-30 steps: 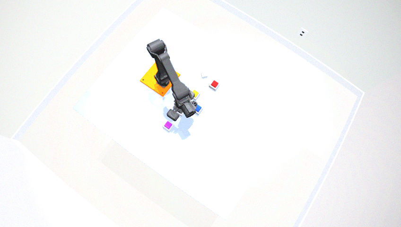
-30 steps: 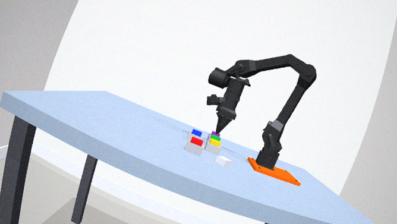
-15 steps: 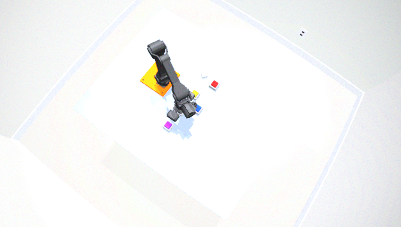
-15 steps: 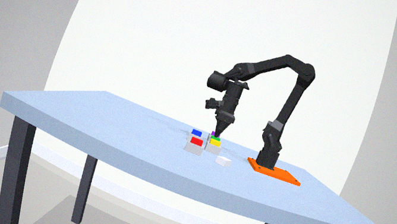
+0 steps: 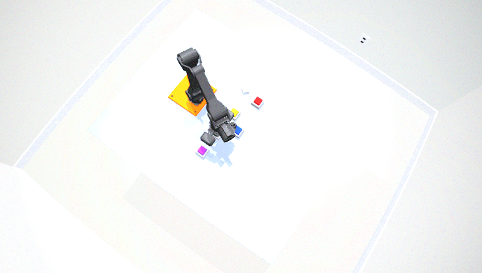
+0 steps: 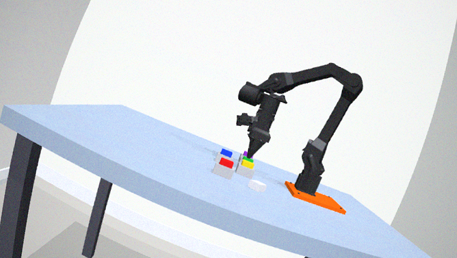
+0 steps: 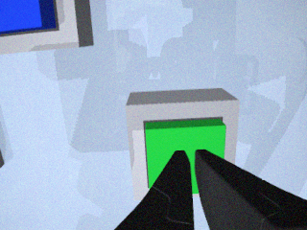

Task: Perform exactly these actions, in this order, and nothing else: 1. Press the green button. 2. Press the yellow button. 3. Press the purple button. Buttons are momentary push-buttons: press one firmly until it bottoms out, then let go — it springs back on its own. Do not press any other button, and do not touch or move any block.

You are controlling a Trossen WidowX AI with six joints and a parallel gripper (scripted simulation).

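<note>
My gripper tip is 1 cm above the green button. From my gripper tip the other things lie so: purple button: 11 cm to the right; blue button: 7 cm to the left, 7 cm ahead; yellow button: 13 cm to the left.
</note>
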